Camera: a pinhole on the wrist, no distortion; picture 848 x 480 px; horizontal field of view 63.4 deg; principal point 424.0 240.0 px. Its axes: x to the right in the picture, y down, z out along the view. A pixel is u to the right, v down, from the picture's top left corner.
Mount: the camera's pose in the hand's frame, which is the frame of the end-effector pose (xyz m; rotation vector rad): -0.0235 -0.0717 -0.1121 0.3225 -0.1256 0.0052
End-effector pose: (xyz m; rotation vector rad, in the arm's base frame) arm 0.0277 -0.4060 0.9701 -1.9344 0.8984 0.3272
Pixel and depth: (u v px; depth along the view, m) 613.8 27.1 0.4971
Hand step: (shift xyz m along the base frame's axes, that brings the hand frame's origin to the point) 0.3492 0.3555 0.0456
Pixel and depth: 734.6 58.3 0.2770
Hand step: 0.2299 0.1534 0.0382
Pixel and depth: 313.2 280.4 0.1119
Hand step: 0.0317 0.0478 0.0997
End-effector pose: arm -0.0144 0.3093 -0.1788 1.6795 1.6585 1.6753
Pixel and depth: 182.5 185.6 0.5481
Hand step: 0.2339 0.0550 -0.4851
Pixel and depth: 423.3 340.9 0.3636
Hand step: 0.1493 0.1146 -0.2210
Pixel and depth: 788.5 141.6 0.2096
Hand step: -0.0337 0.1494 -0.1291
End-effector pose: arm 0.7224 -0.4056 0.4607 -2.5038 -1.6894 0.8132
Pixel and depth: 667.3 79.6 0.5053
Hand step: -0.4187 0.1330 -0.2391
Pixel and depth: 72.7 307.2 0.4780
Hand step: -0.3787 -0.2969 -0.0942
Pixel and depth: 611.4 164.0 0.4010
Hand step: -0.3103 0.0618 -0.1734
